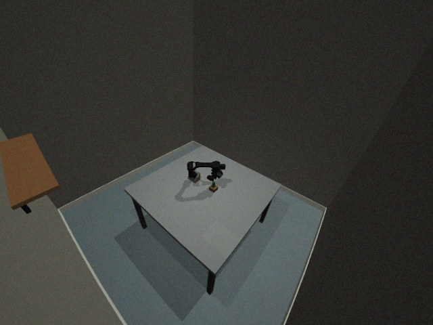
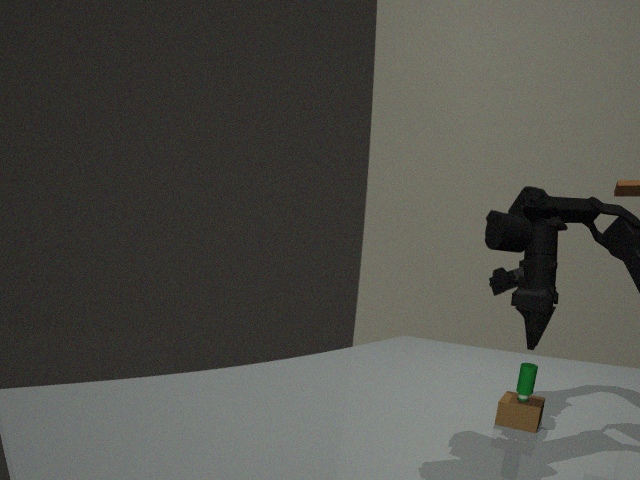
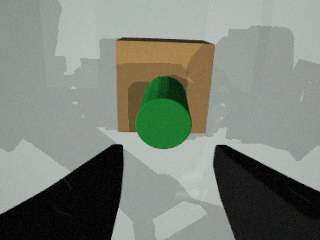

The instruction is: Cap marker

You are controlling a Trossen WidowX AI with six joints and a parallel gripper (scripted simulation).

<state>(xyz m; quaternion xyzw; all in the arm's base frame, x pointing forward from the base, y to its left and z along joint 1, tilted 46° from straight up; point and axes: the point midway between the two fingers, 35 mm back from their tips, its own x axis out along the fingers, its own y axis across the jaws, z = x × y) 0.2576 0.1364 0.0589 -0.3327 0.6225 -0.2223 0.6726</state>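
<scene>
Right now my gripper tip is 5 cm above the green cap. The rest, counted from my gripper tip: brown holder block: 11 cm below.
</scene>
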